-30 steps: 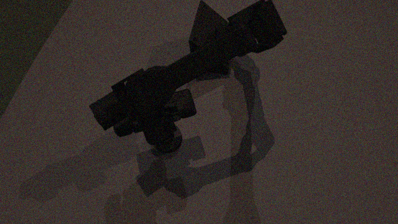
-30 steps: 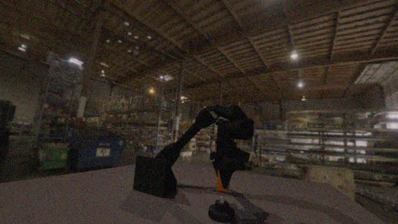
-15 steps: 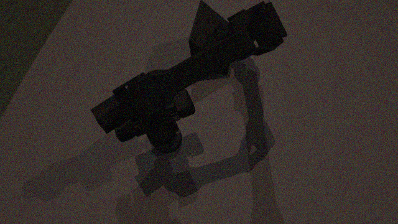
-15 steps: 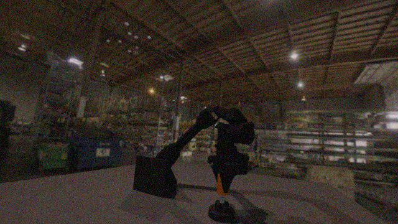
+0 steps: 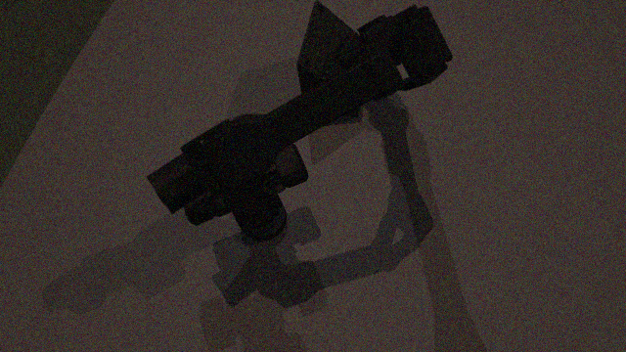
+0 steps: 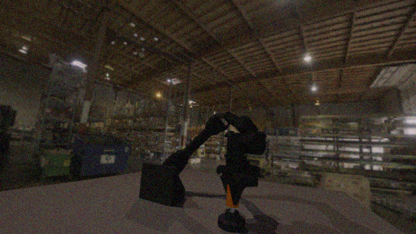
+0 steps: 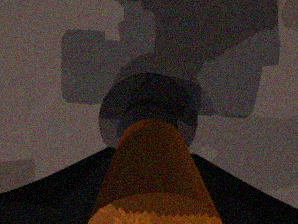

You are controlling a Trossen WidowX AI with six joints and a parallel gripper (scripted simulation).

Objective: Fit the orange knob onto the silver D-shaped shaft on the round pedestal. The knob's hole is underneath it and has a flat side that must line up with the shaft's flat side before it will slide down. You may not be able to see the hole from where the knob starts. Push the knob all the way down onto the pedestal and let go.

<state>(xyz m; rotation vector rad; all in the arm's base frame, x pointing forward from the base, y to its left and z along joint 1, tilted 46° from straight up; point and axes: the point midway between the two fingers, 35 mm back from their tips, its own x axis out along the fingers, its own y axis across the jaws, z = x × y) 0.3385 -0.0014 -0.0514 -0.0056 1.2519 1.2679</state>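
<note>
Now: gripper tip 4 cm above the round dark pedestal. From my gripper tip the other things lie so: orange knob (3 cm above).
</note>
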